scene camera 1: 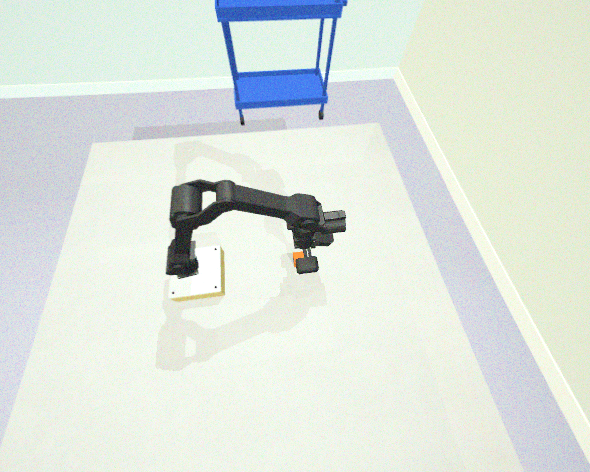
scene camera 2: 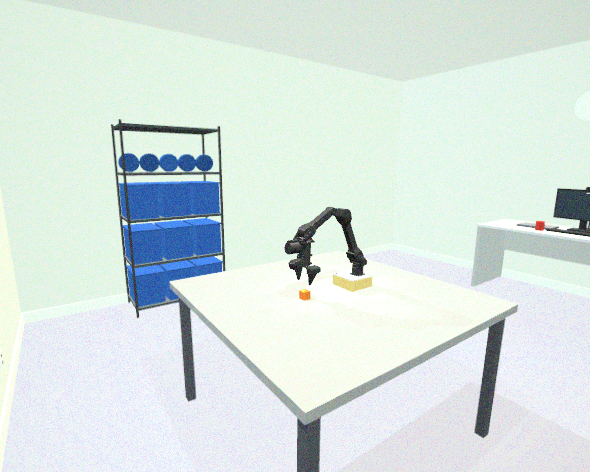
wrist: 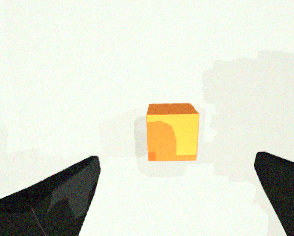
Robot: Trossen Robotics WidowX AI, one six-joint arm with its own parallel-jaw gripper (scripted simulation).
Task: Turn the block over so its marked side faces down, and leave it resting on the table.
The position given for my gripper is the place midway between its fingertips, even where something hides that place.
Note:
My gripper [scene camera 1: 301, 252] is open, with nothing in its grasp. I also see an orange block [wrist: 172, 128].
My gripper shows as well in the wrist view [wrist: 179, 163].

